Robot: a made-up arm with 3 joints.
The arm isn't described. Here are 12 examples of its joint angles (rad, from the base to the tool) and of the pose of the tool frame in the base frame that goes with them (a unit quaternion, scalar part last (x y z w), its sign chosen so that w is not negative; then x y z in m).
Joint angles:
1: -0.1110 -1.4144 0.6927
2: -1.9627 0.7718 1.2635
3: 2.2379 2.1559 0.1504
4: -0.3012 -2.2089 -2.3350
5: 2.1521 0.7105 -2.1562
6: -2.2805 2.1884 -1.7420
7: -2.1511 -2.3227 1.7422
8: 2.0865 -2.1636 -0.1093
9: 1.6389 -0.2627 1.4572
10: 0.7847 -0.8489 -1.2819
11: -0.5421 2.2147 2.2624
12: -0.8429 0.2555 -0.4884
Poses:
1: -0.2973 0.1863 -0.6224 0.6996 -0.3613 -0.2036 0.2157
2: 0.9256 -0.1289 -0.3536 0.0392 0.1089 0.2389 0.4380
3: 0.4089 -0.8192 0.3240 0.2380 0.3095 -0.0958 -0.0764
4: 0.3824 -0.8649 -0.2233 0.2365 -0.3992 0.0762 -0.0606
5: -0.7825 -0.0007 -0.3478 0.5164 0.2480 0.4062 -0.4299
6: -0.1220 0.8038 -0.3788 0.4422 0.4172 -0.0465 0.0358
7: 0.3703 0.1862 0.8982 0.1461 -0.1925 0.0140 0.0600
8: 0.4182 0.7374 -0.4854 0.2140 -0.3653 -0.1632 0.0318
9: 0.0899 0.1309 -0.0030 0.9873 -0.1550 -0.0186 -0.3995
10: 0.7828 -0.1013 -0.3992 0.4666 -0.4718 -0.4070 -0.2897
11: -0.4407 -0.6780 0.5835 0.0750 0.2089 -0.1095 0.0548
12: -0.1749 0.0787 0.1002 0.9763 0.0310 -0.3585 0.6596
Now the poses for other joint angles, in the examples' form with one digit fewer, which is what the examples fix.
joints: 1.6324 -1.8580 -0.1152
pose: 0.459 0.551 -0.581 0.384 -0.435 -0.151 -0.004
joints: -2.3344 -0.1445 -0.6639
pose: -0.740 -0.072 -0.005 0.669 -0.160 0.568 0.480
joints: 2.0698 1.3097 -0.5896
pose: 0.770 -0.411 0.450 0.189 0.414 0.078 -0.346
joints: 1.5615 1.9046 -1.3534
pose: 0.576 -0.085 0.810 0.066 0.478 -0.033 -0.034
